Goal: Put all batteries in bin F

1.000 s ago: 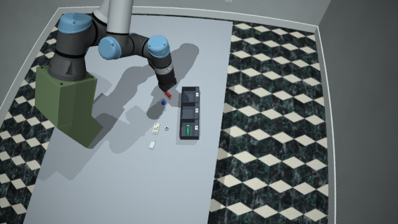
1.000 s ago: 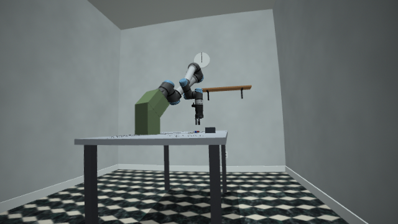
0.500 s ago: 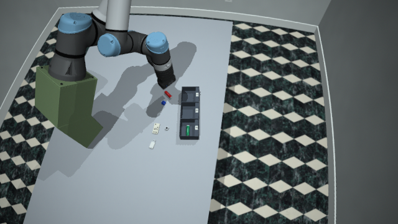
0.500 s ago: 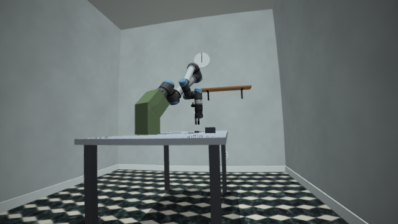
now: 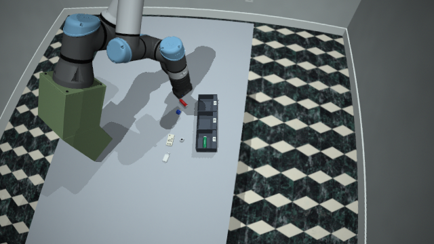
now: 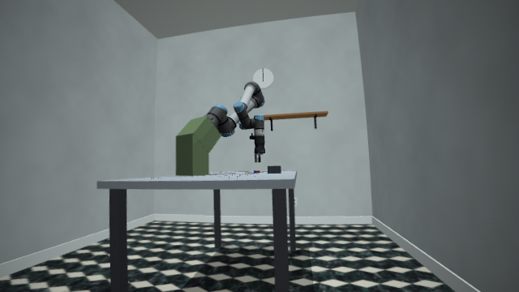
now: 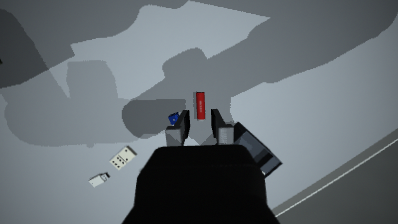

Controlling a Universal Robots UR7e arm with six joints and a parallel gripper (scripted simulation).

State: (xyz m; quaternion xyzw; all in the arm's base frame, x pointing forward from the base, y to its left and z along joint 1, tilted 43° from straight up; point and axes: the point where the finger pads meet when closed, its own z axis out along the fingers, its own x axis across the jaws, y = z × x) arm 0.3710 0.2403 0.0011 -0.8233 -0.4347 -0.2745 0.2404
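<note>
The red battery is 90 mm below my hand. From my hand the other things lie so: dark bin 140 mm ahead, 60 mm to the right, 70 mm below; then blue die 10 mm behind, 50 mm to the right, 90 mm below; then ring-shaped part 60 mm ahead, 170 mm to the right, 90 mm below.
</note>
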